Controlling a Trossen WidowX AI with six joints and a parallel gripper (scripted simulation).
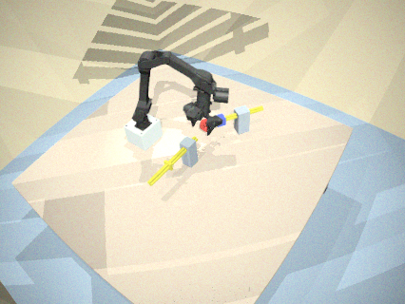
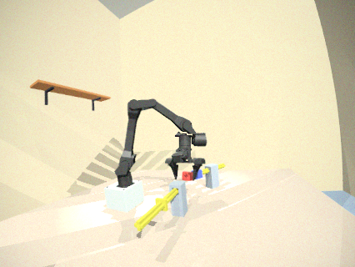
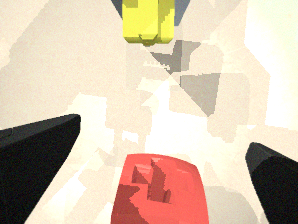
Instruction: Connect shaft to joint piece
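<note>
My gripper tip is 4 cm to the right of the red joint piece and 1 cm below it.
</note>
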